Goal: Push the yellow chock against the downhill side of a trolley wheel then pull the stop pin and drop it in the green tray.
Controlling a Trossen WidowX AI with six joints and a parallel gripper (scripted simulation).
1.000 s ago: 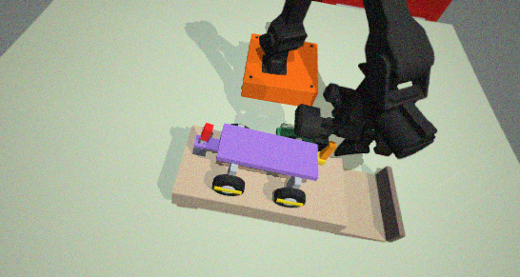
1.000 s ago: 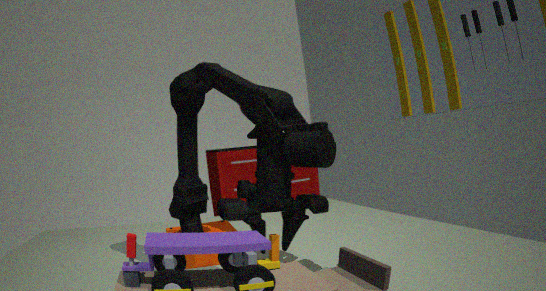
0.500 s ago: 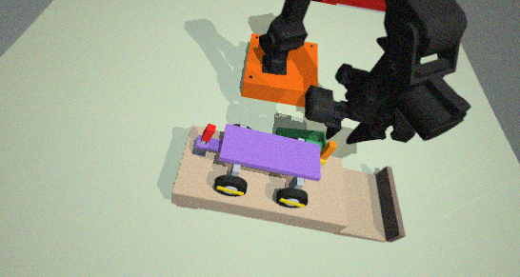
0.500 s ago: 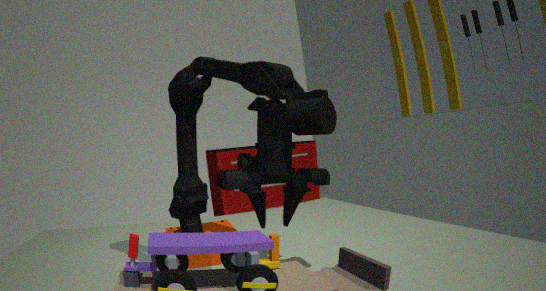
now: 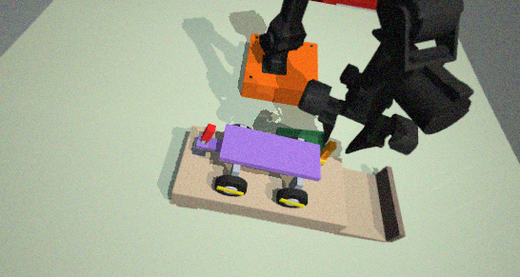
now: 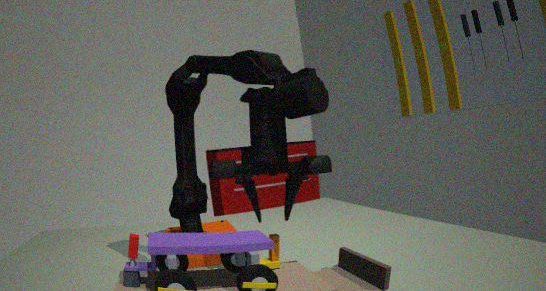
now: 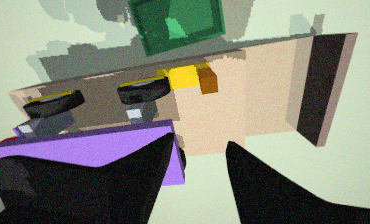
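My gripper tip is 240 mm to the left of the red-headed stop pin, 30 mm above it and 10 mm past it. Also, from my gripper tip: yellow chock (80 mm below, 30 mm behind, 10 mm to the right); trolley (120 mm to the right, 50 mm below, 20 mm ahead); dark end wall (160 mm to the left, 130 mm below, 40 mm ahead).
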